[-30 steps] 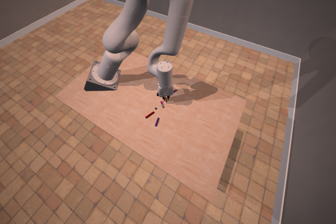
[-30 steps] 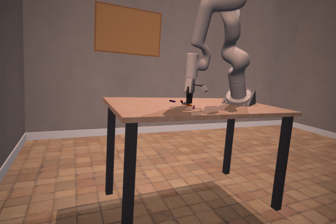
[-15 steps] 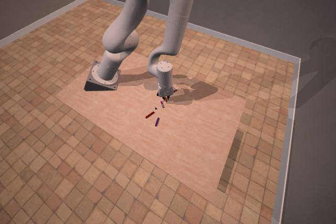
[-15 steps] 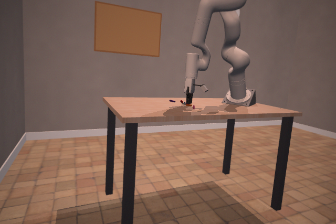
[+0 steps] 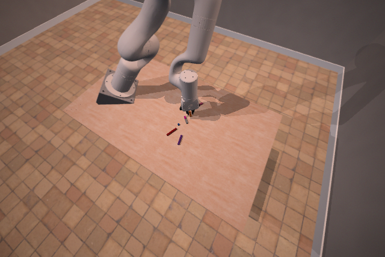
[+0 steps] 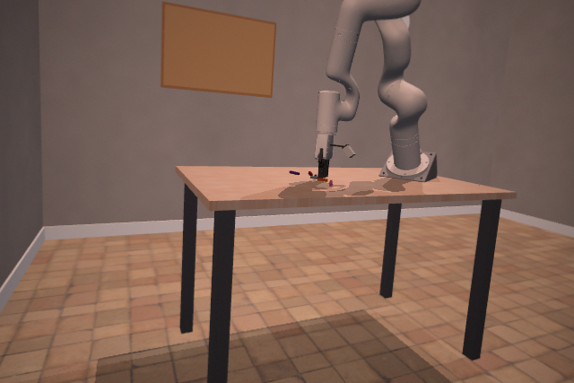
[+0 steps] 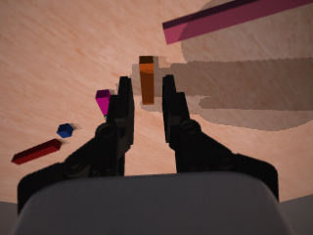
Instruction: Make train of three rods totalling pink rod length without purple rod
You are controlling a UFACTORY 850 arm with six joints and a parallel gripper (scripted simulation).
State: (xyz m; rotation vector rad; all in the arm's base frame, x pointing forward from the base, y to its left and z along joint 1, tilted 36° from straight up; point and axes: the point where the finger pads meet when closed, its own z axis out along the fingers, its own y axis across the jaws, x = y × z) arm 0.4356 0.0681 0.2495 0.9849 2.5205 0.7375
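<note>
My hand is 3 cm above the orange rod. The rest, counted from my hand: pink rod (1 cm behind, 7 cm to the left, 3 cm below); then magenta rod (1 cm behind, 4 cm to the right, 3 cm below); then grey rod (2 cm ahead, 6 cm to the right, 3 cm below).
</note>
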